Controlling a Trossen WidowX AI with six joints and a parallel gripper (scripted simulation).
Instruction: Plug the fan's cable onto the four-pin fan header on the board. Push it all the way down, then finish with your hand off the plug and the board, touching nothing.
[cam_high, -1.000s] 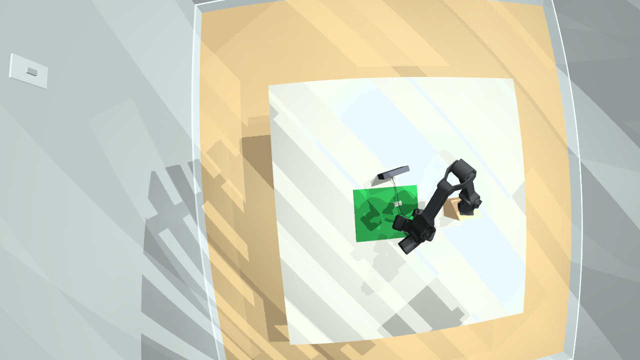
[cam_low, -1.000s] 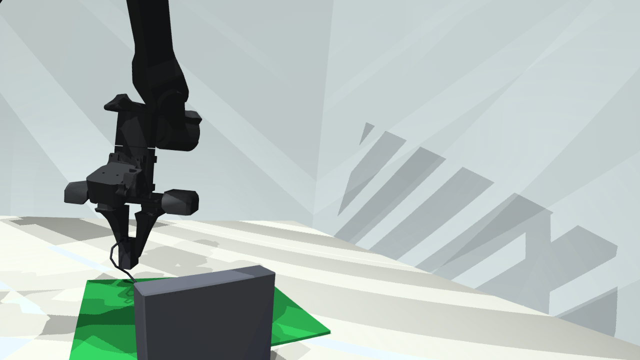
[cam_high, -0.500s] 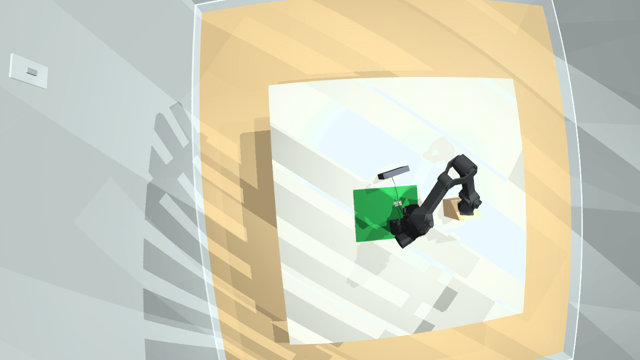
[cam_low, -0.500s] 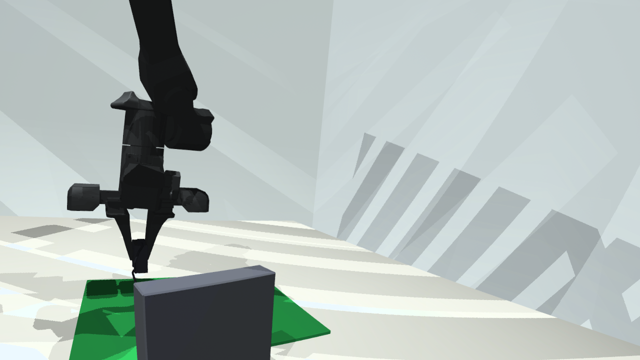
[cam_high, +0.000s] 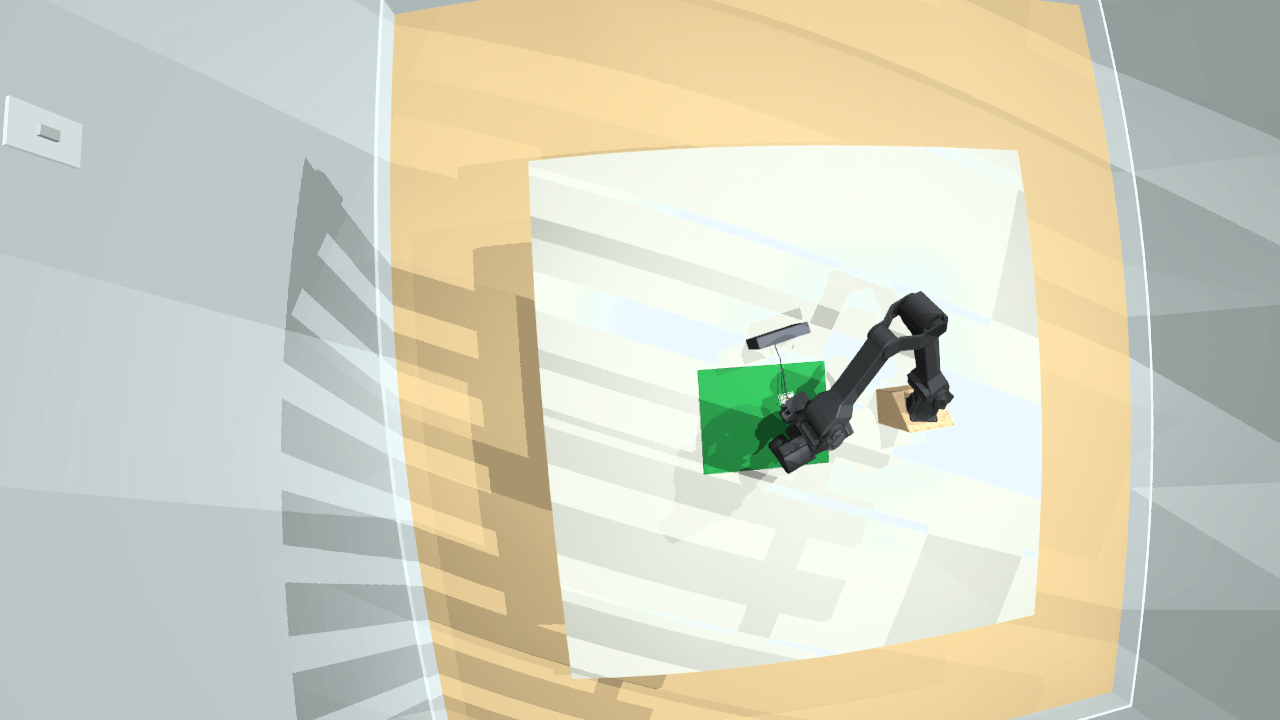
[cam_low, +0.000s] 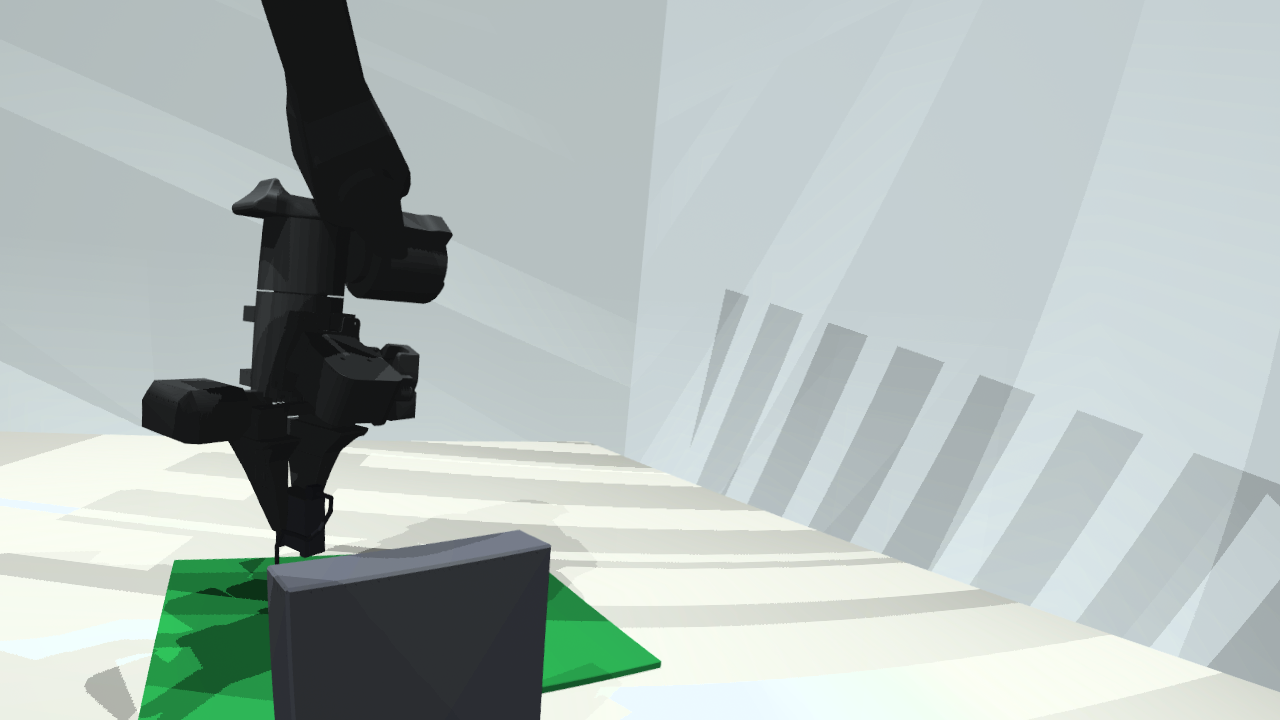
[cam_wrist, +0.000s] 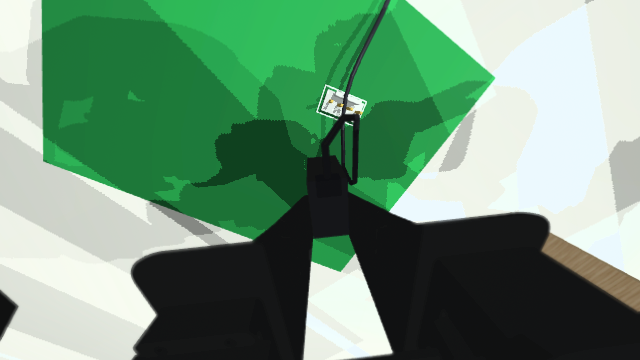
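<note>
Now: gripper tip 10 mm short of the black plug, 10 mm to the left of it and 10 mm below it. The rest, counted from my gripper tip: black fan: 60 mm ahead, 180 mm to the right, 10 mm below; green board: 60 mm ahead, 10 mm to the right, 80 mm below; white four-pin header: 20 mm ahead, 50 mm to the right, 70 mm below.
</note>
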